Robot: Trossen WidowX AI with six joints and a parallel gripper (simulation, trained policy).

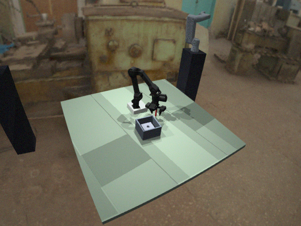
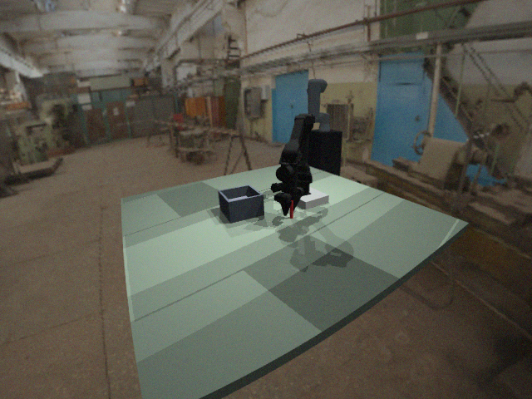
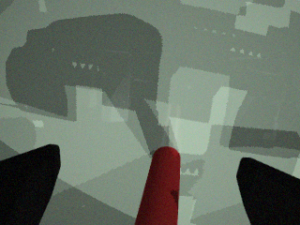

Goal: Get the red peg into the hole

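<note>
Right now the grey plate is 17 cm ahead of my gripper tip, 15 cm to the right of it and 2 cm above it. Round my gripper tip: dark box (17 cm ahead, 15 cm to the right); red peg (2 cm above, 1 cm behind).
</note>
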